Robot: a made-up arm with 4 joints.
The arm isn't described. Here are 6 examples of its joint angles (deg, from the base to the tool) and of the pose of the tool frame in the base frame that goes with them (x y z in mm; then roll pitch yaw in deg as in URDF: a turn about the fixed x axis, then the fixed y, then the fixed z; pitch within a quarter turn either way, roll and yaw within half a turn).
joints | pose
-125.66 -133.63 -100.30 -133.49 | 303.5 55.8 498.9 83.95 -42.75 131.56
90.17 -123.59 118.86 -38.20 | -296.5 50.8 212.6 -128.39 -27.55 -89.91
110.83 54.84 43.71 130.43 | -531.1 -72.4 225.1 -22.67 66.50 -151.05
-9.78 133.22 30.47 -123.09 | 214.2 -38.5 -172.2 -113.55 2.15 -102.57
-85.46 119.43 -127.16 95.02 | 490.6 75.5 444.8 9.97 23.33 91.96
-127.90 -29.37 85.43 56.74 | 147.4 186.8 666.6 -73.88 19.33 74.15
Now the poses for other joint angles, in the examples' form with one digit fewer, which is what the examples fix.
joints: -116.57 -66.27 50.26 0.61
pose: 191 161 520 -118.6 23.5 77.4
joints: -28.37 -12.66 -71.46 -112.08
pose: 322 81 -61 -87.3 -14.2 -61.9
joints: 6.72 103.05 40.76 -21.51
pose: 33 -66 -106 -27.5 3.1 -62.5
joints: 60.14 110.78 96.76 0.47
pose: -207 -147 -72 -22.4 57.3 -26.6
